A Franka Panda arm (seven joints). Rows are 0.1 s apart.
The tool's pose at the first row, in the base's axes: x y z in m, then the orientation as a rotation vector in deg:
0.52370, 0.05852, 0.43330, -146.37, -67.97, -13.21
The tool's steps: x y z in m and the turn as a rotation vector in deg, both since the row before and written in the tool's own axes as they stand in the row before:
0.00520, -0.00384, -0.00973, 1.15, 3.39, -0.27
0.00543, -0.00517, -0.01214, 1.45, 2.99, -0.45
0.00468, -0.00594, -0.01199, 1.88, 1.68, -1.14
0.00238, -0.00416, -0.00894, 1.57, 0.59, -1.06
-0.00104, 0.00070, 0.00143, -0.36, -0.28, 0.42
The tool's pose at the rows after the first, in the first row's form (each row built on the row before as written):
0.52397, 0.06119, 0.44467, -143.82, -66.88, -16.72
0.52302, 0.06318, 0.45877, -141.04, -66.10, -19.50
0.52077, 0.06438, 0.47271, -138.11, -66.65, -20.58
0.51857, 0.06390, 0.48260, -135.97, -67.56, -20.56
0.51855, 0.06356, 0.48073, -136.62, -67.20, -20.34

